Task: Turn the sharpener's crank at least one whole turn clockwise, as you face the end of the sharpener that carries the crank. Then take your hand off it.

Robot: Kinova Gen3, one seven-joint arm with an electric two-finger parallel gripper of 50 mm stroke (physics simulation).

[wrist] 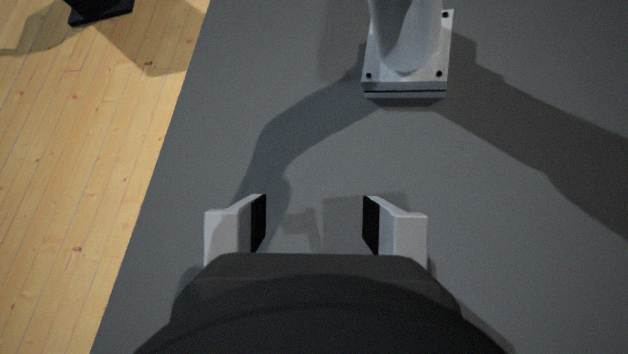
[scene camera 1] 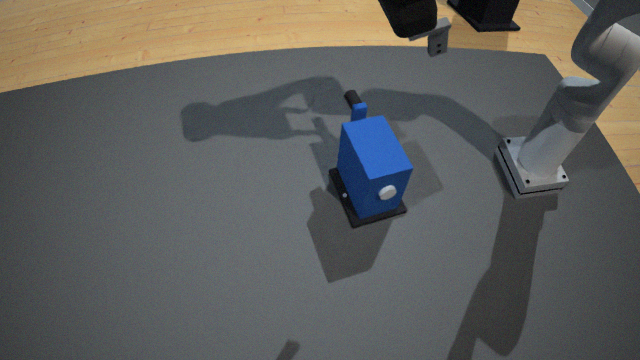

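Pixels of known places: gripper, fingertip midpoint: [wrist: 314,216] [scene camera 1: 427,33]; arm's base at its link origin: [wrist: 407,45] [scene camera 1: 536,160].
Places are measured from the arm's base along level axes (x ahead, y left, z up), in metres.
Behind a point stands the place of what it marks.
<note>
The blue box-shaped sharpener [scene camera 1: 376,150] @[x 0.373, y -0.054, z 0.081 m] stands upright on its black base plate [scene camera 1: 380,217] @[x 0.367, y 0.001, z -0.039 m] in the middle of the scene view, with a white disc [scene camera 1: 387,192] @[x 0.370, y 0.001, z 0.043 m] on its near end. The crank's blue arm [scene camera 1: 358,112] points upward at the far end, and its black handle [scene camera 1: 352,98] @[x 0.374, y -0.159, z 0.095 m] sticks out away from the body. My gripper [scene camera 1: 437,44] @[x 0.336, y -0.056, z 0.292 m] [wrist: 314,216] @[x 0.336, y -0.056, z 0.292 m] is open and empty. It is above the far side of the table, beyond and to the right of the crank in the scene view, apart from it. One finger is largely hidden there. The sharpener does not show in the wrist view.
My arm's base [scene camera 1: 545,186] @[x 0.012, y 0.058, z -0.011 m] [wrist: 404,86] @[x 0.062, y -0.010, z -0.014 m] is bolted to the grey table top [scene camera 1: 175,225] @[x 0.720, y -0.086, z -0.047 m] [wrist: 310,30] @[x -0.116, y -0.173, z -0.047 m], right of the sharpener in the scene view. A black stand [scene camera 1: 490,12] [wrist: 100,11] is on the wooden floor beyond the table edge. Arm shadows cross the table.
</note>
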